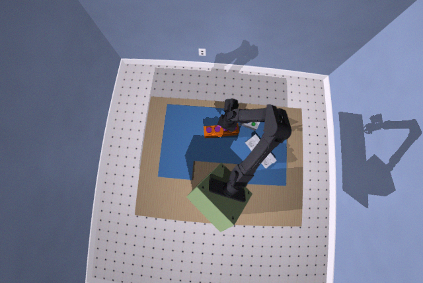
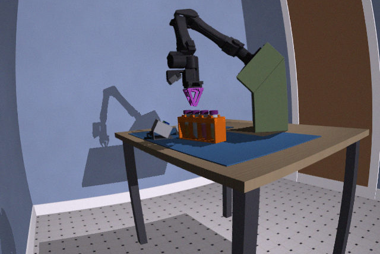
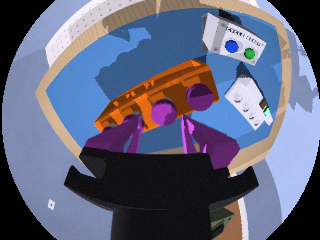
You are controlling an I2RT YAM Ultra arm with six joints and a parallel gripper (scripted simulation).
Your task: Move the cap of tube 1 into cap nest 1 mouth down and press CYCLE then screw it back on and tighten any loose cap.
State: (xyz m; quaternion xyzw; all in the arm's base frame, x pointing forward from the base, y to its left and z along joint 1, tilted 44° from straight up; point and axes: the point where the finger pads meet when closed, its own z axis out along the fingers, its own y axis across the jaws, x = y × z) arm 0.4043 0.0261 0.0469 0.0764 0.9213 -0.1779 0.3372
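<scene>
The green key READY lies 4 cm ahead of my hand, 19 cm to the right of it and 8 cm below it. Round my hand: blue key CYCLE: 6 cm ahead, 14 cm to the right, 8 cm below; grey key box: 6 cm ahead, 16 cm to the right, 9 cm below.
</scene>
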